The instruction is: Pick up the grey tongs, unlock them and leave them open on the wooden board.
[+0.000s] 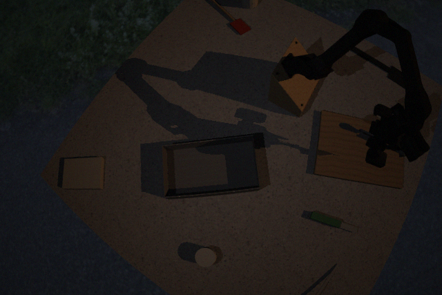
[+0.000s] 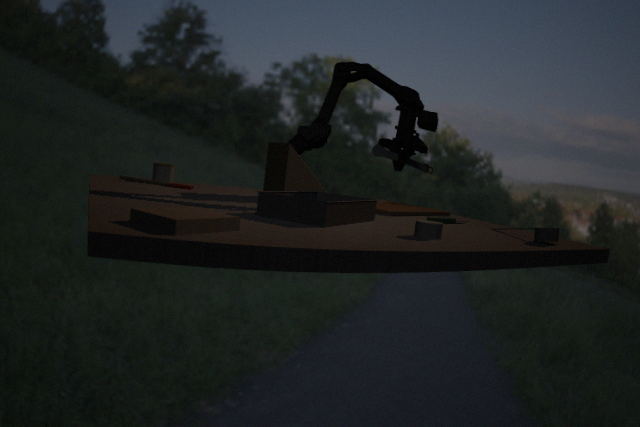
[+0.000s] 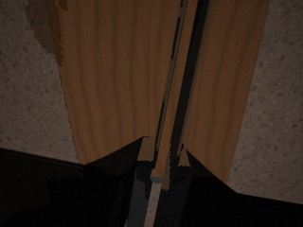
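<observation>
The wooden board is 4 cm behind my gripper tip, 2 cm to the left of it and 13 cm below it. The rest, counted from my gripper tip: roasting tin 35 cm ahead, 37 cm to the right, 11 cm below; red spatula 22 cm behind, 75 cm to the right, 13 cm below; tan block 69 cm ahead, 73 cm to the right, 12 cm below.
</observation>
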